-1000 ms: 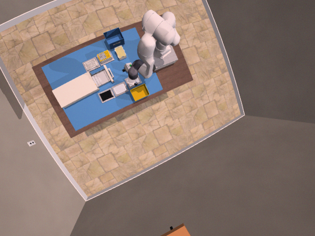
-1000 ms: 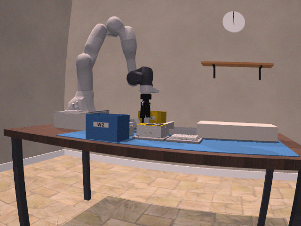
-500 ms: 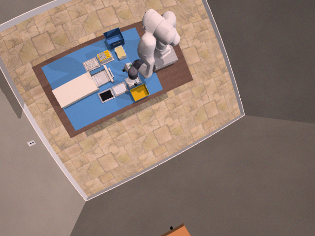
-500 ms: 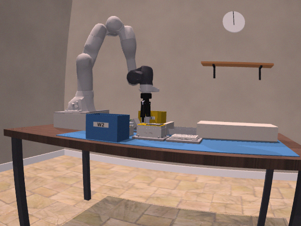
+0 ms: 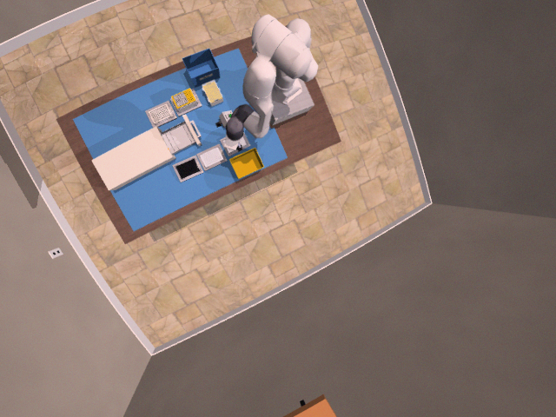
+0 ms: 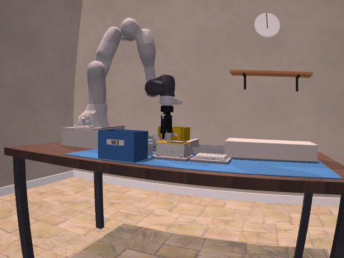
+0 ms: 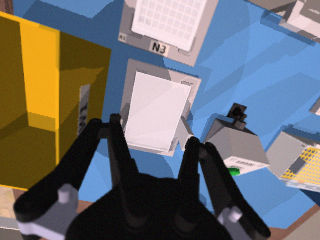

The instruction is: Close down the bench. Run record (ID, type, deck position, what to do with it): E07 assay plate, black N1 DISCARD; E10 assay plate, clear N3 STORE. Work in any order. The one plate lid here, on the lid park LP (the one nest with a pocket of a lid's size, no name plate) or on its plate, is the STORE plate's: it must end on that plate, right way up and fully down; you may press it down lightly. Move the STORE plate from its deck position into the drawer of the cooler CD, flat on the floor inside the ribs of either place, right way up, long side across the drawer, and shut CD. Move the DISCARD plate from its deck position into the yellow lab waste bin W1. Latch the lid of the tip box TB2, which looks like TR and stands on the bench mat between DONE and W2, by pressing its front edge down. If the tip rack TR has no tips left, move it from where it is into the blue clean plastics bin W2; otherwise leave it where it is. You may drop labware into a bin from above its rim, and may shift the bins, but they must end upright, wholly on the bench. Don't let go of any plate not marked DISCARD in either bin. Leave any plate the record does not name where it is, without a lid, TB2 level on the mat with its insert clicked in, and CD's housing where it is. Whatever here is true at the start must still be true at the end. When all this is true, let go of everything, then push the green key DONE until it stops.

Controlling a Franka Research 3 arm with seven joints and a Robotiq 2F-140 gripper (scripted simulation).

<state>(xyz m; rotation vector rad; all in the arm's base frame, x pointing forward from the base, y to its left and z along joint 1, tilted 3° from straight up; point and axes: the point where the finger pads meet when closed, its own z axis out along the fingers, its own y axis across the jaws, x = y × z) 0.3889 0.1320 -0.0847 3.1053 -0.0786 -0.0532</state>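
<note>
The grey lid park nest is 4 cm below my hand. From my hand the other things lie so: yellow bin W1 (16 cm to the left, 1 cm below, 1 cm ahead); green key DONE (15 cm to the right, 6 cm behind, 2 cm above); white plate lid (2 cm below).
</note>
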